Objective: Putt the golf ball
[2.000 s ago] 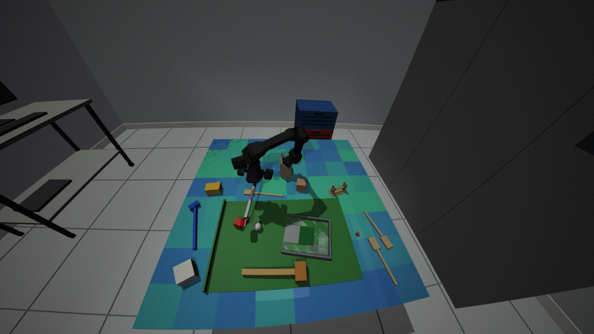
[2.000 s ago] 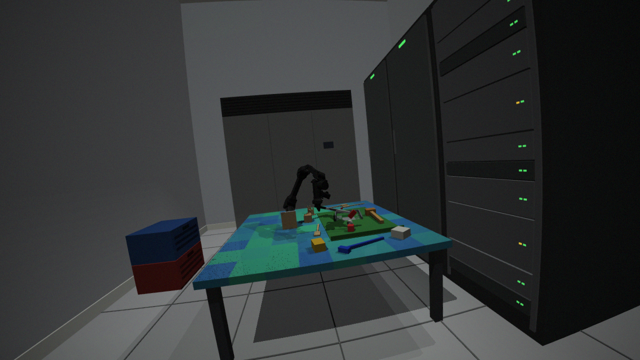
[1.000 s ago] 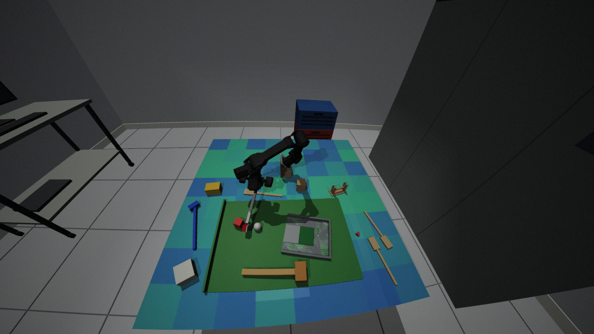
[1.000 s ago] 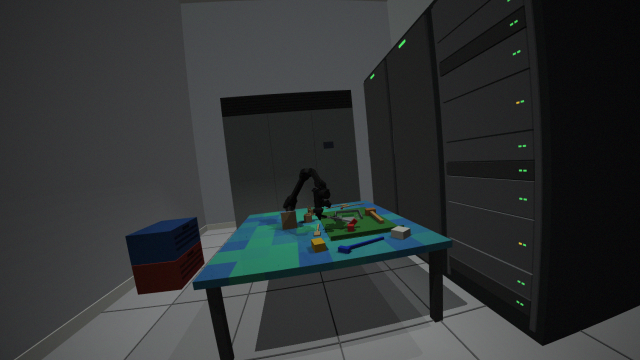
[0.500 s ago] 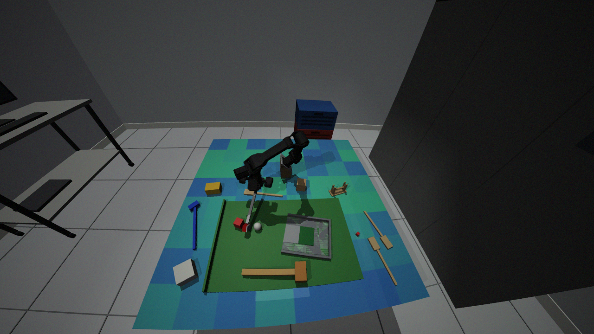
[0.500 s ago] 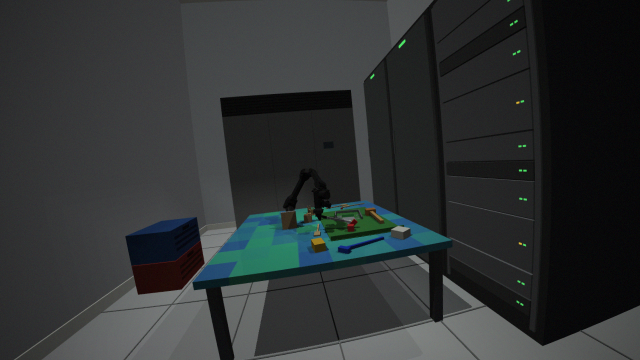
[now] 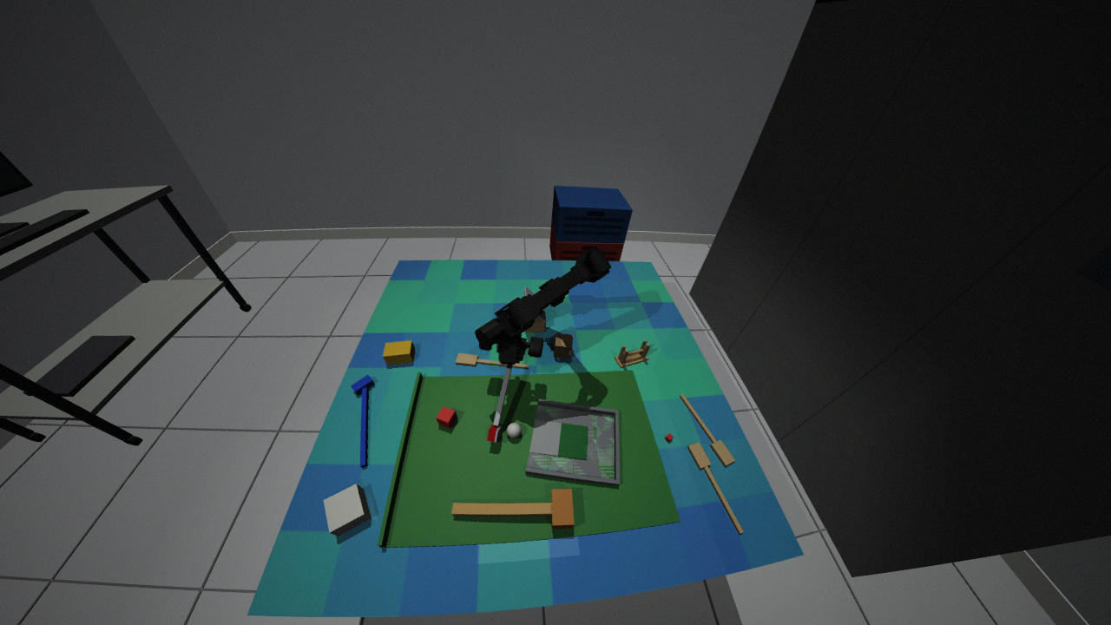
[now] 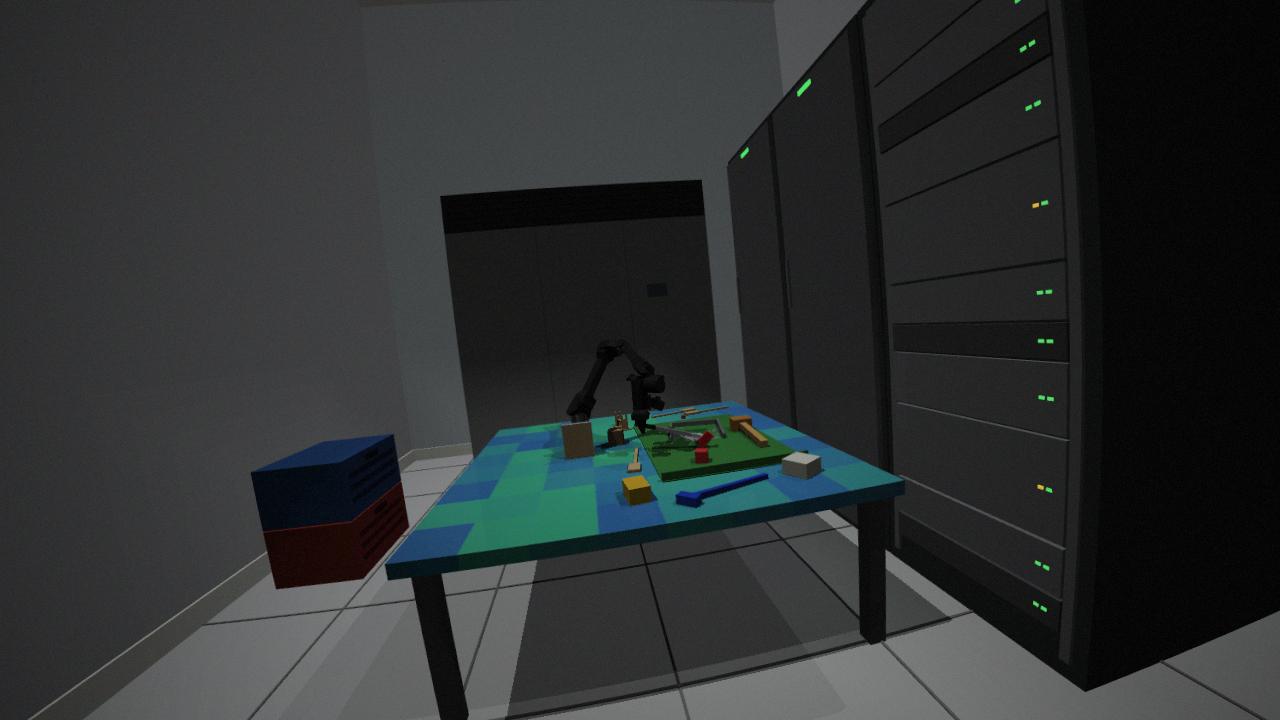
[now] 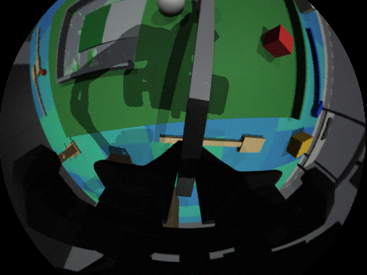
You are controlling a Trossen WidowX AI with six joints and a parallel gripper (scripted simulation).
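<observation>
Right now the red putter is 11 cm ahead of my gripper tip, 3 cm to the right of it and 1 cm below it. Also, from my gripper tip: red cube: 16 cm ahead, 20 cm to the right, 5 cm below; white golf ball: 21 cm ahead, 1 cm to the right, 5 cm below; green mat: 25 cm ahead, 4 cm to the left, 7 cm below.
</observation>
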